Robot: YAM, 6 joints.
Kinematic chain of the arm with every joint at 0, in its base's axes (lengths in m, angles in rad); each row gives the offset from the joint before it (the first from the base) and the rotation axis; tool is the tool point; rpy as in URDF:
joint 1: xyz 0 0 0.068 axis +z
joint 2: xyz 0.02 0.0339 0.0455 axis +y
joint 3: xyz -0.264 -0.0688 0 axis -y
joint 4: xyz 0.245 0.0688 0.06 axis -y
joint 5: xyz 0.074 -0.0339 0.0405 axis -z
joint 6: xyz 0.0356 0 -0.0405 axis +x
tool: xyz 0 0 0 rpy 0 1.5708 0
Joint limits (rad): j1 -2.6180..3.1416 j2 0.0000..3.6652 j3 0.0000..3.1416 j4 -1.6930..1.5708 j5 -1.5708..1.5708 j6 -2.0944..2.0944
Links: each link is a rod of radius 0.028 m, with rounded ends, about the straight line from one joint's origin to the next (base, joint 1, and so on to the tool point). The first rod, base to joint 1, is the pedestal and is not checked.
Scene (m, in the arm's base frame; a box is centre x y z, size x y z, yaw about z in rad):
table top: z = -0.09
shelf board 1: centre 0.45 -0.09 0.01 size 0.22 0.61 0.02 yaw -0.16
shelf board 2: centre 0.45 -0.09 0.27 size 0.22 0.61 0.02 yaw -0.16
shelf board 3: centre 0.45 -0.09 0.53 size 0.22 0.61 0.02 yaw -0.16
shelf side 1: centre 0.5 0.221 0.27 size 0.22 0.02 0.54 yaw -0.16
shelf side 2: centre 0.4 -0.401 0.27 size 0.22 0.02 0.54 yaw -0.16
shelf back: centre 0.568 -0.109 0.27 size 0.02 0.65 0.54 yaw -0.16
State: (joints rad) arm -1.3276 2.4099 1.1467 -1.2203 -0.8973 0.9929
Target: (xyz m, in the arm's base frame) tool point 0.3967 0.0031 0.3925
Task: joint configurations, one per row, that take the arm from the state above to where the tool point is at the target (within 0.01 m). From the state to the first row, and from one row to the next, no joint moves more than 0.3 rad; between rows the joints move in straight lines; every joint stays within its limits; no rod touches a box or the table.
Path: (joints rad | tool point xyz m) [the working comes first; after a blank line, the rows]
Joints at the target: -0.0669 1.8512 1.9788 -0.8995 -0.9826 0.9929
Straight joint move there: touches shelf board 2.

1: -1.3132 2.1819 1.2521 -1.1576 -1.1145 0.8576 | 0.1129 -0.3030 0.0912
2: -1.2989 1.9538 1.3575 -1.0948 -1.3318 0.7223 | 0.1260 -0.3232 0.1886
3: -1.2845 1.7258 1.4629 -1.0321 -1.5490 0.5870 | 0.1283 -0.3097 0.2967
4: -1.0410 1.7509 1.5661 -1.0055 -1.4357 0.6682 | 0.2065 -0.2828 0.3140
5: -0.7975 1.7759 1.6693 -0.9790 -1.3224 0.7493 | 0.2778 -0.2352 0.3324
6: -0.5540 1.8010 1.7724 -0.9525 -1.2091 0.8305 | 0.3364 -0.1690 0.3515
7: -0.3104 1.8261 1.8756 -0.9260 -1.0958 0.9117 | 0.3774 -0.0878 0.3716
8: -0.0669 1.8512 1.9788 -0.8995 -0.9826 0.9929 | 0.3967 0.0031 0.3925

